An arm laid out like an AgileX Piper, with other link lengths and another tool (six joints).
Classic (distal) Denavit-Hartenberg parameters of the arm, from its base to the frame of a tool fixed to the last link. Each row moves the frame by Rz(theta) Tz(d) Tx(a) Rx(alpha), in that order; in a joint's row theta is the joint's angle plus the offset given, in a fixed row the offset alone. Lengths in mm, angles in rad.
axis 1: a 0; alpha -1.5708; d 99.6; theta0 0
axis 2: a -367.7; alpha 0; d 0; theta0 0.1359
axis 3: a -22; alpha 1.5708; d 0; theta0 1.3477
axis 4: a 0; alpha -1.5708; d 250.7; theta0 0
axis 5: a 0; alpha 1.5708; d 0; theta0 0
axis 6: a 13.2; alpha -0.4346; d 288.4; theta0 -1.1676
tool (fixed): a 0; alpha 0; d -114.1; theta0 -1.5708
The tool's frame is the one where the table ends.
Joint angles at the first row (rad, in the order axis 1, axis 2, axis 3, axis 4, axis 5, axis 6):
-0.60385, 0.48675, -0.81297, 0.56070, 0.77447, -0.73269
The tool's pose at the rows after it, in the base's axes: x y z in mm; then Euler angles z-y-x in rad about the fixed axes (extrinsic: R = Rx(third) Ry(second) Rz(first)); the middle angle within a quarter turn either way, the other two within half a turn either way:
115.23, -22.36, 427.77, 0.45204, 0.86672, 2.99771
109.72, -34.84, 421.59, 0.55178, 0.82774, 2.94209
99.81, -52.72, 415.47, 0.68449, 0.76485, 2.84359
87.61, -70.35, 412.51, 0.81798, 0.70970, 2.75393
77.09, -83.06, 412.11, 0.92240, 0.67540, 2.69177
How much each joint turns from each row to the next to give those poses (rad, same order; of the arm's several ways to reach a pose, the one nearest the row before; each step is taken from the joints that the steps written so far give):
-0.00004, 0.00000, 0.00000, -0.04189, 0.00002, 0.04828
0.00007, 0.00000, -0.00002, -0.10395, -0.00001, 0.10552
-0.00002, 0.00000, 0.00002, -0.15844, -0.00092, 0.13087
-0.00001, 0.00002, -0.00001, -0.15627, -0.00219, 0.14211
-0.00006, -0.00001, 0.00022, -0.11524, -0.00222, 0.11741

